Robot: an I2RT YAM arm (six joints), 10 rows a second.
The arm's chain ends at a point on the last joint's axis. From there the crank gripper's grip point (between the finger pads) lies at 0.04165 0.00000 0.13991 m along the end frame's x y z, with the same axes.
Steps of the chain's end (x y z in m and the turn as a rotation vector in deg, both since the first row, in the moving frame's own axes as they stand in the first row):
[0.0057, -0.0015, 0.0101, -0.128, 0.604, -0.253]
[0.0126, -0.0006, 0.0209, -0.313, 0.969, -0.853]
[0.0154, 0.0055, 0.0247, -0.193, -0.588, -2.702]
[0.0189, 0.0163, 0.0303, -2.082, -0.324, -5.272]
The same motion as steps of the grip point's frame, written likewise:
[0.0072, -0.0014, 0.0097, -0.128, 0.604, -0.253]
[0.0150, -0.0005, 0.0202, -0.313, 0.969, -0.853]
[0.0139, 0.0040, 0.0251, -0.193, -0.588, -2.702]
[0.0182, 0.0176, 0.0305, -2.082, -0.324, -5.272]

